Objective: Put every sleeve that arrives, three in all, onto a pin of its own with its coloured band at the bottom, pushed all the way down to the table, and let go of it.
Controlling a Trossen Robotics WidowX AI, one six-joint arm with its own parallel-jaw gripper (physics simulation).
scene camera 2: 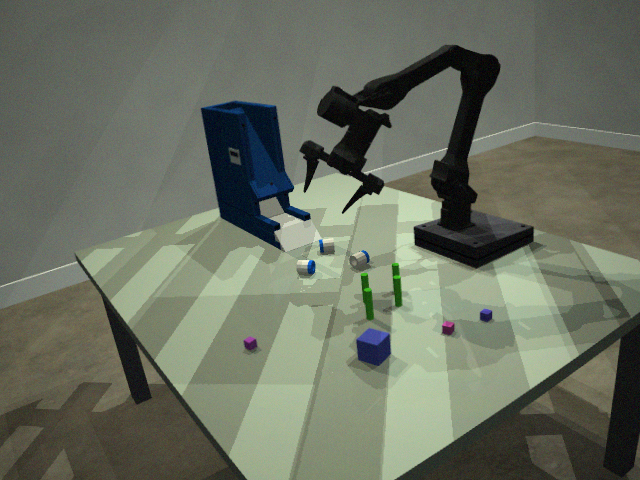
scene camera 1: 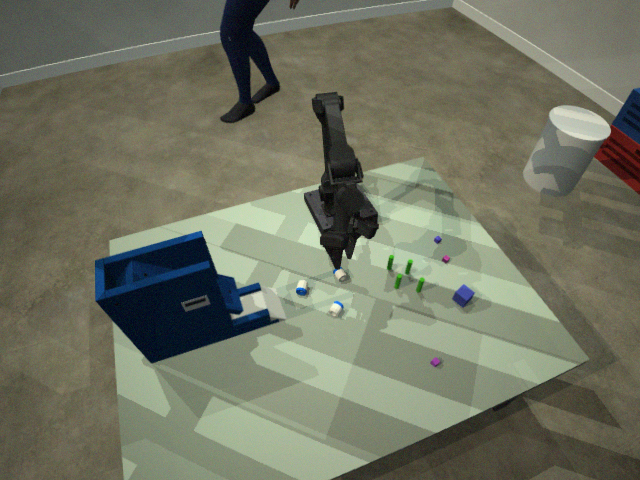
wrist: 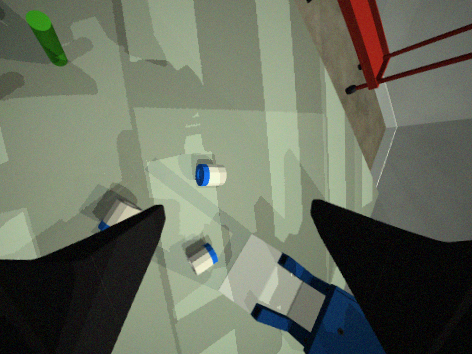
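Three white sleeves with blue bands lie on their sides on the table. One sleeve (scene camera 1: 301, 287) (scene camera 2: 326, 245) (wrist: 202, 258) is nearest the chute. A second sleeve (scene camera 1: 339, 275) (scene camera 2: 358, 259) (wrist: 120, 214) is nearest the arm's base, partly hidden by a finger in the wrist view. The third sleeve (scene camera 1: 335, 309) (scene camera 2: 305, 267) (wrist: 214, 175) is farthest from the base. Several green pins (scene camera 1: 408, 267) (scene camera 2: 397, 291) (wrist: 47, 40) stand upright and bare. My gripper (scene camera 1: 343, 262) (scene camera 2: 324, 201) (wrist: 238, 209) is open and empty, high above the table beside the chute's mouth.
A tall blue dispenser (scene camera 1: 170, 315) (scene camera 2: 219, 165) (wrist: 345, 325) with a pale chute (scene camera 2: 295, 233) (wrist: 250, 270) stands beside the sleeves. A large blue cube (scene camera 1: 463, 296) (scene camera 2: 373, 346) sits near the pins. Small cubes, magenta (scene camera 1: 446, 258) (scene camera 2: 448, 327), blue (scene camera 1: 437, 239) (scene camera 2: 485, 314) and purple (scene camera 1: 435, 362) (scene camera 2: 250, 343), lie around.
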